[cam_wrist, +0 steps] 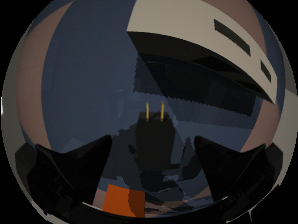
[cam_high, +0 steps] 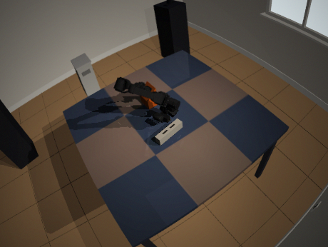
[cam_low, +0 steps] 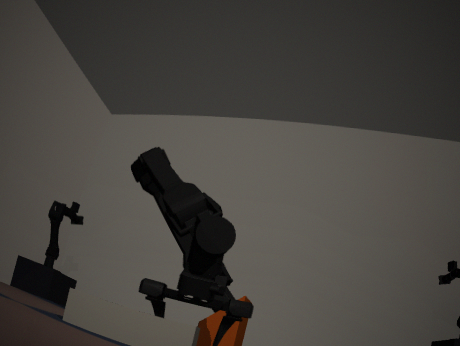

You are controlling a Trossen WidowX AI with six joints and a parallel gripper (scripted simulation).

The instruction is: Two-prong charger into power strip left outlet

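My gripper tip is now 1 cm short of the black two-prong charger.
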